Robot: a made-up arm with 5 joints. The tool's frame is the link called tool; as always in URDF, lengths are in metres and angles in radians.
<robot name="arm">
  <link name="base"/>
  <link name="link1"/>
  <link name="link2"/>
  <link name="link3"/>
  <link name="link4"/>
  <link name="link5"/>
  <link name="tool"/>
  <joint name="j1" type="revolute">
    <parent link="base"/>
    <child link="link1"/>
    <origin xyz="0 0 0.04" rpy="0 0 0"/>
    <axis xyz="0 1 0"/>
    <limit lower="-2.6" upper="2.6"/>
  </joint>
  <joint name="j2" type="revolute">
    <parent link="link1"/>
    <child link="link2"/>
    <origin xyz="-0.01 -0.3 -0.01" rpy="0 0 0"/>
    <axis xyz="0 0 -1"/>
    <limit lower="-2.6" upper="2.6"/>
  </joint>
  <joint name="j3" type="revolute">
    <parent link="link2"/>
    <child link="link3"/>
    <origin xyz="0 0.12 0.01" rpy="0 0 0"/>
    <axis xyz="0 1 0"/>
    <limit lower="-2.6" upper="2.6"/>
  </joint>
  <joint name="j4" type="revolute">
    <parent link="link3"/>
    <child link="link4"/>
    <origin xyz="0.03 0.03 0.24" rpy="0 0 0"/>
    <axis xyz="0 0 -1"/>
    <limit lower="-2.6" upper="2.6"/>
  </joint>
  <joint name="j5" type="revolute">
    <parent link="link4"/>
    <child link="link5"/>
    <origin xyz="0.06 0.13 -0.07" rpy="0 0 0"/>
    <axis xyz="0 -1 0"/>
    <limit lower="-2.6" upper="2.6"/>
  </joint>
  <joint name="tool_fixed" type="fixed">
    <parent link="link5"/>
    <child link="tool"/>
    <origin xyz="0.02 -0.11 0.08" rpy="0 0 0"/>
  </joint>
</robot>
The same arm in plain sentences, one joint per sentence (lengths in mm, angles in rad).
The arm has five revolute joints in a row. What follows holds with every joint at zero, and every direction is one of the base frame's. Joint 1 lies 40 mm along +z from the base frame's origin and turns about +y, from -2.6 to 2.6 rad. Joint 2 lies 10 mm along -x and 300 mm along -y and 10 mm along -z from joint 1 and turns about -z, from -2.6 to 2.6 rad. Joint 3 lies 120 mm along +y and 10 mm along +z from joint 2 and turns about +y, from -2.6 to 2.6 rad. Joint 4 lies 30 mm along +x and 30 mm along +y and 240 mm along +z from joint 3 and turns about -z, from -2.6 to 2.6 rad. Joint 5 lies 60 mm along +x and 130 mm along +y and 70 mm along -z from joint 4 and turns about -y, from -2.6 to 2.6 rad. The tool frame, which is the frame that the pose is given for, lies 20 mm along +x and 110 mm along -y and 80 mm along +z from joint 5; its axes are parallel to the base frame's.
